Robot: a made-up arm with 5 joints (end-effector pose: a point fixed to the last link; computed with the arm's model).
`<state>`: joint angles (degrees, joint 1 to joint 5).
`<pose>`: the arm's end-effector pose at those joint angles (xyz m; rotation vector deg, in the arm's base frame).
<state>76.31 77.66 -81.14 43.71 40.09</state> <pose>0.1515 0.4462 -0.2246 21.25 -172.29 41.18</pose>
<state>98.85 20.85 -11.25 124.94 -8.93</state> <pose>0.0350 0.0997 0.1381 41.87 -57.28 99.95</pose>
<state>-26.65 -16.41 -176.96 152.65 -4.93</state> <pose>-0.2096 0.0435 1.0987 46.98 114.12 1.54</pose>
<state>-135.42 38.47 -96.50 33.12 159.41</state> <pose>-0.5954 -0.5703 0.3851 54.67 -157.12 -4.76</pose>
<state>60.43 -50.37 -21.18 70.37 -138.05</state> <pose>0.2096 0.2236 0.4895 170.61 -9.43 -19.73</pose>
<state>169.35 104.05 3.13 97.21 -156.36</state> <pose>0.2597 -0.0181 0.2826 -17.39 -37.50 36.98</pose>
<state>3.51 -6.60 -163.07 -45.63 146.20</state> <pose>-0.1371 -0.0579 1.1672 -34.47 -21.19 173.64</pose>
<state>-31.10 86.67 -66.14 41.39 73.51</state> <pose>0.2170 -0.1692 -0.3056 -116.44 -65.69 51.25</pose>
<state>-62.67 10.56 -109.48 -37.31 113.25</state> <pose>0.2368 -0.5059 0.9431 45.72 -24.92 64.42</pose>
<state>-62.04 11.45 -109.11 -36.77 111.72</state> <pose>0.2483 -0.5147 0.9311 47.49 -24.24 63.04</pose>
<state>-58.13 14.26 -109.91 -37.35 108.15</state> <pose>0.2955 -0.5190 0.9075 49.39 -21.20 63.02</pose>
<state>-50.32 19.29 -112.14 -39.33 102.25</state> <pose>0.3860 -0.5053 0.8690 50.80 -15.25 64.82</pose>
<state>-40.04 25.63 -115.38 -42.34 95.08</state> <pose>0.4999 -0.4579 0.8200 50.75 -7.62 68.15</pose>
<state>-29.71 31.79 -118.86 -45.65 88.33</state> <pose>0.6021 -0.3809 0.7714 49.04 -0.52 72.25</pose>
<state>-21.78 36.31 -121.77 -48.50 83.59</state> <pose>0.6671 -0.3042 0.7366 46.54 4.10 76.09</pose>
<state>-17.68 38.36 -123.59 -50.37 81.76</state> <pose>0.6925 -0.2588 0.7246 44.44 5.57 78.93</pose>
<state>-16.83 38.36 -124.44 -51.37 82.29</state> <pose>0.6919 -0.2474 0.7317 43.01 4.73 80.77</pose>
